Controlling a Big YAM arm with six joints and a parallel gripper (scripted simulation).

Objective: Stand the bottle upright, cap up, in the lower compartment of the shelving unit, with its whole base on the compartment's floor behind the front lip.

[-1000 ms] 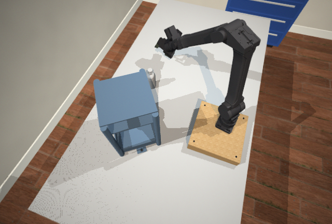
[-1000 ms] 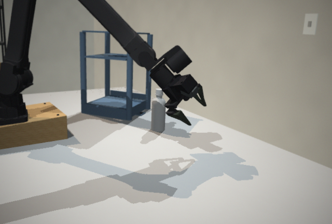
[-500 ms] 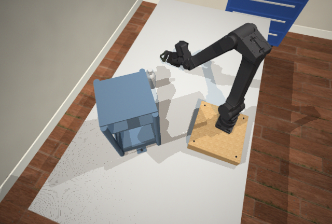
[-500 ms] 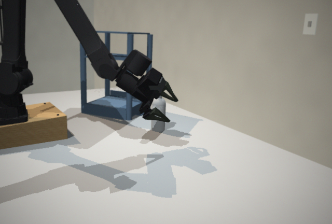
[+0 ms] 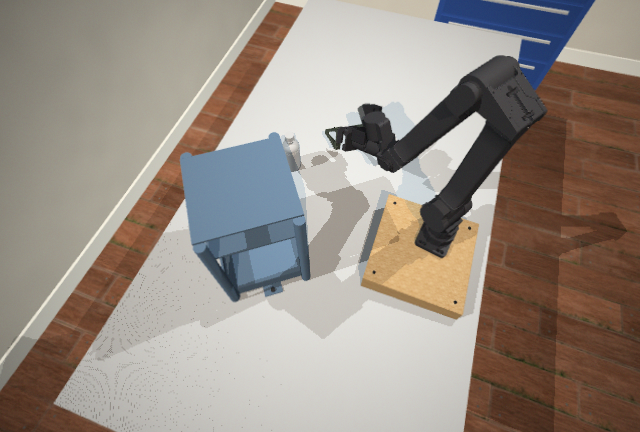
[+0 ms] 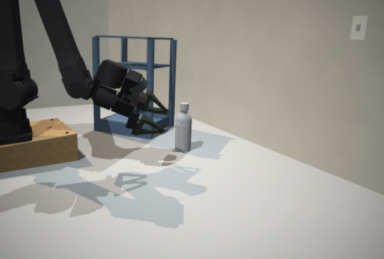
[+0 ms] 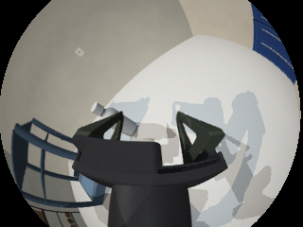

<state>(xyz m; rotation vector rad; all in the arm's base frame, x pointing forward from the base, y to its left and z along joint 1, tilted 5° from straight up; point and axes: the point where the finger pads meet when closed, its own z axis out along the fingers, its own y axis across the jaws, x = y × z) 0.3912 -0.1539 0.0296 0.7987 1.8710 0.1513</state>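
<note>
My gripper is now 110 mm short of the grey bottle, 100 mm to the right of it and 30 mm above it. Round my hand: blue shelving unit: 400 mm to the left, 50 mm above, 40 mm ahead.
</note>
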